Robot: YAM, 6 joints.
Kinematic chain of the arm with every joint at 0, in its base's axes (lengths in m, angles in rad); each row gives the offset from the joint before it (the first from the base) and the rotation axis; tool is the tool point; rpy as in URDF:
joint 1: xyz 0 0 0.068 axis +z
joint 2: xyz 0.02 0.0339 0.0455 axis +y
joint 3: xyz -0.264 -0.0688 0 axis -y
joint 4: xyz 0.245 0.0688 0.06 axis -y
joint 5: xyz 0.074 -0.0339 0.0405 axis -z
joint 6: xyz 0.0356 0 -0.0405 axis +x
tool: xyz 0 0 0 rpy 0 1.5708 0
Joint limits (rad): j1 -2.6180..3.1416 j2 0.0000..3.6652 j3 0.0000..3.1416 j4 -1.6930..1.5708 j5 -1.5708..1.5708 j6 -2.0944..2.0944
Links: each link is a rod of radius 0.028 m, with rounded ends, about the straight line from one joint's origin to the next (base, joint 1, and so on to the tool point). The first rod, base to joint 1, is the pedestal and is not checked.
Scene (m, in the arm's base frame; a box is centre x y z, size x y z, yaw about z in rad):
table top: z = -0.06
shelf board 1: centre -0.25 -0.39 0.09 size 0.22 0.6 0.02 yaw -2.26
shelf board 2: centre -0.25 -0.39 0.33 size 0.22 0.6 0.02 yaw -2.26
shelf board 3: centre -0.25 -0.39 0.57 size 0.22 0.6 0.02 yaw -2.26
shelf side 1: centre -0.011 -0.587 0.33 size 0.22 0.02 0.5 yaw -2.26
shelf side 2: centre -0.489 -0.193 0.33 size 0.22 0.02 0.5 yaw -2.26
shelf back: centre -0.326 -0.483 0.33 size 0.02 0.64 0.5 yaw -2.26
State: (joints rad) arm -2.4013 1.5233 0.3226 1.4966 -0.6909 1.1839
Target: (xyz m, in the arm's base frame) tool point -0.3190 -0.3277 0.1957
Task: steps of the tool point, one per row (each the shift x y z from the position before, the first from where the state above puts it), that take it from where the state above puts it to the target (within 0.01 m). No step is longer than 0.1 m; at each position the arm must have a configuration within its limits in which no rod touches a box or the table.
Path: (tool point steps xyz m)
1: -0.0535 -0.0498 0.0091
2: -0.0508 -0.0483 -0.0017
3: -0.0461 -0.0449 -0.0118

